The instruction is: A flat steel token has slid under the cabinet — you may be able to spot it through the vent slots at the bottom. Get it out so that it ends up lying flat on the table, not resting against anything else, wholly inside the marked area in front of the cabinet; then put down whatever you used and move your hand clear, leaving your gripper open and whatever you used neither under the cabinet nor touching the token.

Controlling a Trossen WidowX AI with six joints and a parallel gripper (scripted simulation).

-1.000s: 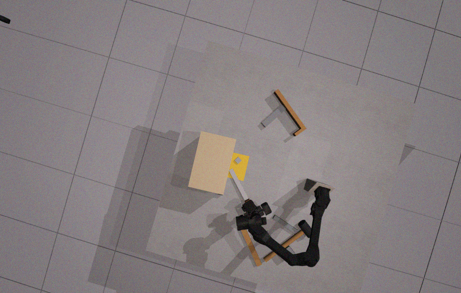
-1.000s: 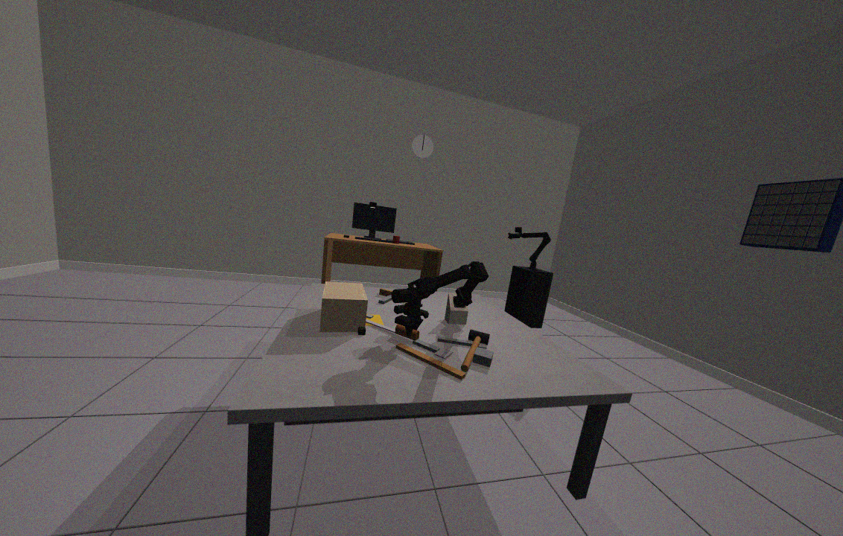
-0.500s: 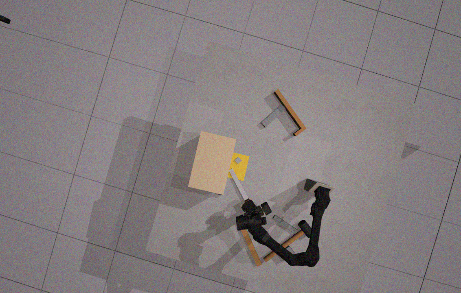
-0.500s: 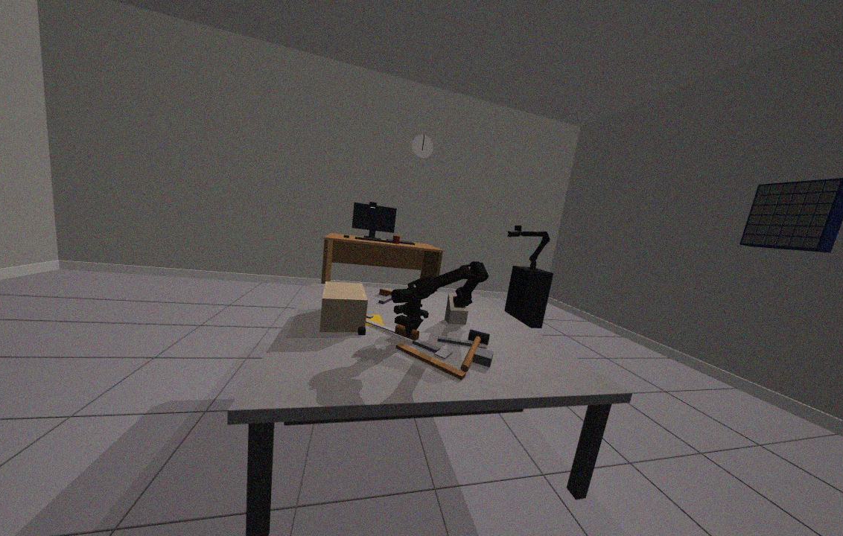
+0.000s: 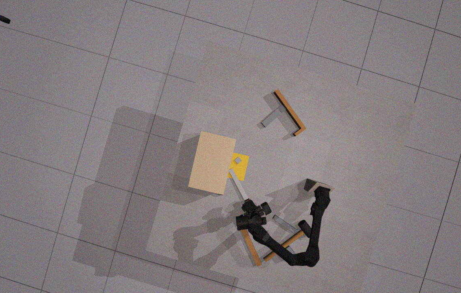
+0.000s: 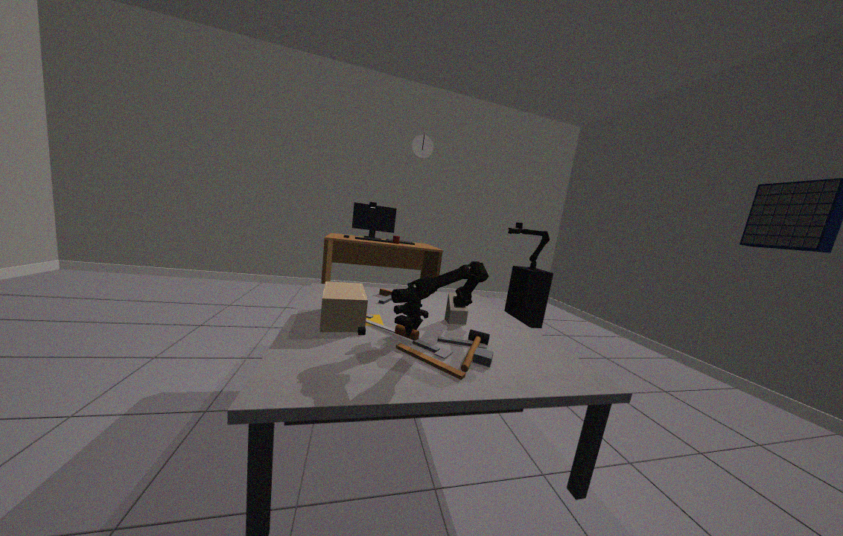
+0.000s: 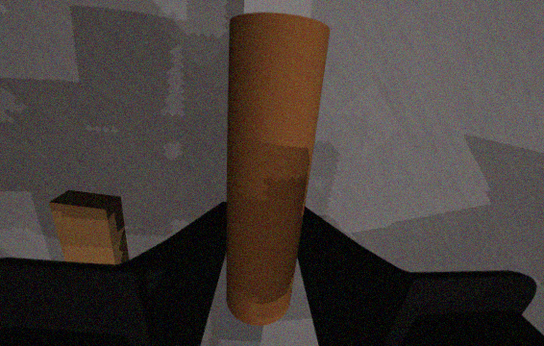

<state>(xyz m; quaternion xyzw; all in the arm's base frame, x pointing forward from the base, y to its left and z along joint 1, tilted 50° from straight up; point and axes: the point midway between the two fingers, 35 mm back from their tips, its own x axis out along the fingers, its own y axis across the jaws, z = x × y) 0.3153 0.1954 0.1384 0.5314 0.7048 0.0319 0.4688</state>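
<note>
Now: gripper tip 80 mm past the grey l-shaped bracket, 100 mm to the right of it and 10 mm above it. From my gripper tip the other things lie so: grey block (260 mm behind, 180 mm to the left); wooden stick (30 mm behind, 190 mm to the left, 10 mm below); grey steel token (160 mm ahead, 260 mm to the right, 20 mm below).
</note>
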